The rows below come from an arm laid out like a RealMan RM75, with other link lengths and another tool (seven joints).
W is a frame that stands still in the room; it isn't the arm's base.
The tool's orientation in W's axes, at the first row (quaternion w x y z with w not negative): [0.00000, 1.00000, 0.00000, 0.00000]
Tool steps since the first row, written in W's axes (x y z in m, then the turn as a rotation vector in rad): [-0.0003, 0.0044, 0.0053, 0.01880, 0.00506, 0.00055]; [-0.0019, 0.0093, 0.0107, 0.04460, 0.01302, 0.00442]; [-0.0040, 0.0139, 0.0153, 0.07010, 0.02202, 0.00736]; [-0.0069, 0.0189, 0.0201, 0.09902, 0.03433, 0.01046]
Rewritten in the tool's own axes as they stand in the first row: [-0.0003, -0.0044, -0.0053, 0.01880, -0.00506, -0.00055]; [-0.0019, -0.0093, -0.0107, 0.04460, -0.01302, -0.00442]; [-0.0040, -0.0139, -0.0153, 0.07010, -0.02202, -0.00736]; [-0.0069, -0.0189, -0.0201, 0.09902, -0.03433, -0.01046]
